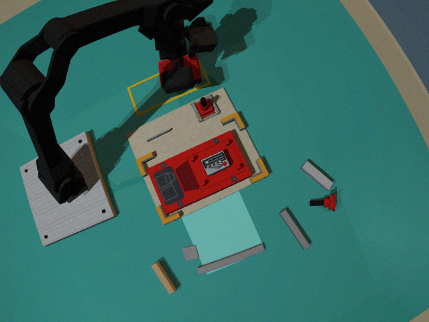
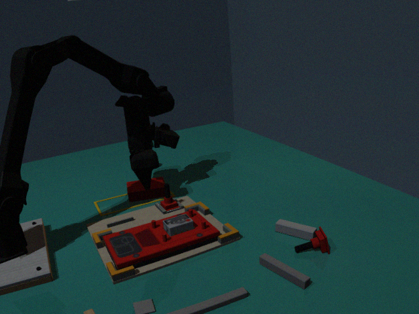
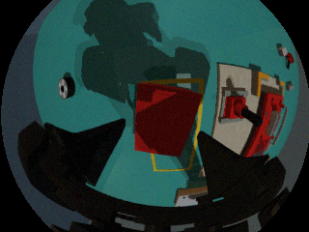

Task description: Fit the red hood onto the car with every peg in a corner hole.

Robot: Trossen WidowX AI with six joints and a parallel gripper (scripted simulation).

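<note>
My gripper tip is 2 cm above the red hood. Round my gripper tip: grey engine block (23 cm to the right, 6 cm behind, 1 cm below); then long grey bar (42 cm to the right, 15 cm behind, 3 cm below); then black wheel (16 cm to the left, 10 cm ahead, 2 cm below).
</note>
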